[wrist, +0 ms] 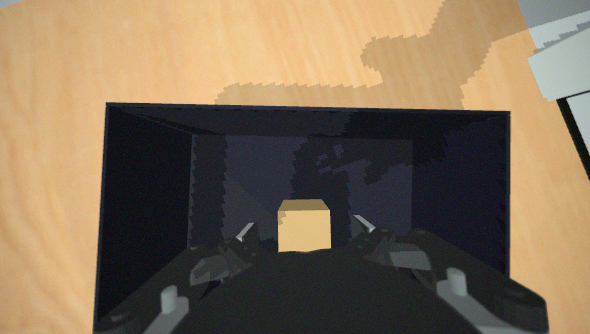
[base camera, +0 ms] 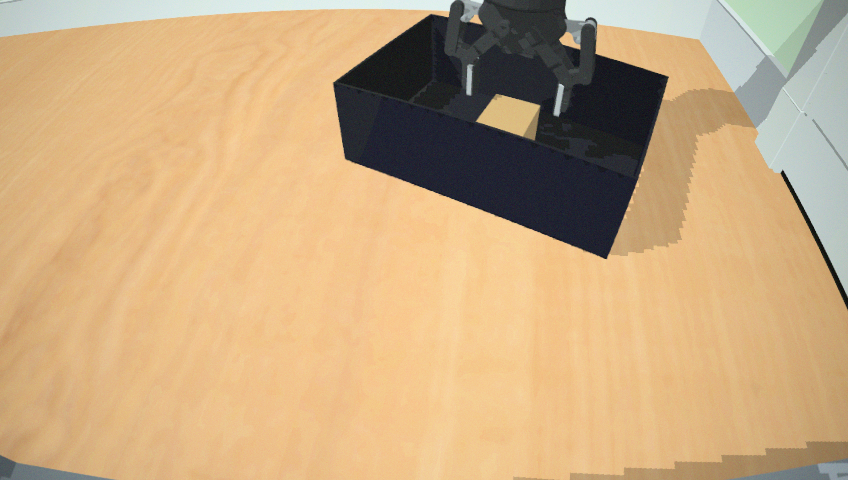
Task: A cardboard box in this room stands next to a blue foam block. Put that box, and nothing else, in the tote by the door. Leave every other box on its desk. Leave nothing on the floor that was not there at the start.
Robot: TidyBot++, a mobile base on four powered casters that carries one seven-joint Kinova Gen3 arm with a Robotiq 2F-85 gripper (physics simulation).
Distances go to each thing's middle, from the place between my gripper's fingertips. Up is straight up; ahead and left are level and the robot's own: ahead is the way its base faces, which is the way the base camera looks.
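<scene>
Dark navy tote (base camera: pixel 402 111): 2 cm below my hand.
</scene>
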